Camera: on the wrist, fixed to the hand. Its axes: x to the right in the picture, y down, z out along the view.
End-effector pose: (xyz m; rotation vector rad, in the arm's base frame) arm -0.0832 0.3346 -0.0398 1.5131 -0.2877 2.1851
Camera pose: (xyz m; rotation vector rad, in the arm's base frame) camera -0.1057 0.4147 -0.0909 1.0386 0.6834 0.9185
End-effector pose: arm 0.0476 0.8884 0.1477 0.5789 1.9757 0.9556
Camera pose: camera -0.0043 0.8071 0.1323 -0.8894 1.7202 -0.0447
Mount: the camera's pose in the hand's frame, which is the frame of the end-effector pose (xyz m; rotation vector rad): -0.0205 -0.0634 -0.0714 0.0078 0.0044 -1.5285
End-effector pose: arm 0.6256 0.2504 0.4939 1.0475 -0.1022 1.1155
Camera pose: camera 0.6351 0.2858 0.4034 0.7863 0.6233 -0.2782
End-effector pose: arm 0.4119 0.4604 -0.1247 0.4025 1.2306 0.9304
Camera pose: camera 0.3695 0.3923 -0.1804 -0.5381 1.1328 -0.3953
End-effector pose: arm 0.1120 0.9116 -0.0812 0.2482 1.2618 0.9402
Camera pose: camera 0.0781 0.8347 -0.1309 -0.6657 1.0502 -0.3890
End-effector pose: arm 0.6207 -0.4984 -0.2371 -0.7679 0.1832 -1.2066
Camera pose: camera 0.5274 -0.5203 -0.2559 -0.8796 -0.5230 -2.6256
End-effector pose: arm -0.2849 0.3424 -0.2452 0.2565 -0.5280 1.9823
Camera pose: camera -0.2157 0.3838 -0.3003 0.4674 -0.1648 0.4933
